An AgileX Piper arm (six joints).
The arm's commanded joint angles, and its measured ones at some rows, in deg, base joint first. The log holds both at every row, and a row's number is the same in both.
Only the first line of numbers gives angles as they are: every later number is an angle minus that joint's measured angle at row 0.
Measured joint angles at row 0: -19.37, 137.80, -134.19, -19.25, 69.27, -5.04
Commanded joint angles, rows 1 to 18: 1.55, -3.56, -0.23, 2.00, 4.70, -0.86; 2.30, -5.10, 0.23, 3.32, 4.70, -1.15; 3.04, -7.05, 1.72, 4.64, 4.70, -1.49; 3.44, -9.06, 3.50, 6.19, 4.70, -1.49; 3.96, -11.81, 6.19, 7.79, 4.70, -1.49; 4.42, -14.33, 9.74, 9.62, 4.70, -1.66; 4.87, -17.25, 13.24, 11.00, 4.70, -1.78; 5.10, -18.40, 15.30, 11.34, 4.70, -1.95; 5.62, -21.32, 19.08, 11.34, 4.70, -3.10; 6.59, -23.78, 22.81, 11.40, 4.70, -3.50; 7.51, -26.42, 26.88, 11.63, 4.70, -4.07; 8.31, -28.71, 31.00, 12.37, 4.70, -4.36; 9.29, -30.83, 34.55, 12.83, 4.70, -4.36; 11.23, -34.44, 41.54, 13.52, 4.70, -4.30; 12.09, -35.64, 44.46, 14.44, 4.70, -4.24; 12.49, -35.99, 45.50, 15.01, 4.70, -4.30; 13.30, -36.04, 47.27, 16.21, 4.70, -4.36; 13.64, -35.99, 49.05, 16.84, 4.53, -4.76
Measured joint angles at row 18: 13.07, -35.70, 46.70, 15.70, 0.63, -3.84
